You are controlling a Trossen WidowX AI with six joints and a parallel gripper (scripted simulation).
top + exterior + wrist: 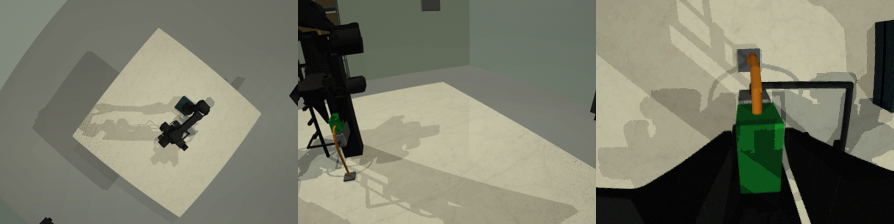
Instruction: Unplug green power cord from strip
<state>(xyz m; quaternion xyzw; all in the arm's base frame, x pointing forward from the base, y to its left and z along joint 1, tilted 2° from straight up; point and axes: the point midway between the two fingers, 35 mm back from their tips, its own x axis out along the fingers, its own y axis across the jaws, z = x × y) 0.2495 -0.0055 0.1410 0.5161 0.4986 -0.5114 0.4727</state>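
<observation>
Now: gripper tip 3 cm to the right of the green plug. The rest, counted from my gripper tip: anchor plate 3 cm to the right, 15 cm below.
</observation>
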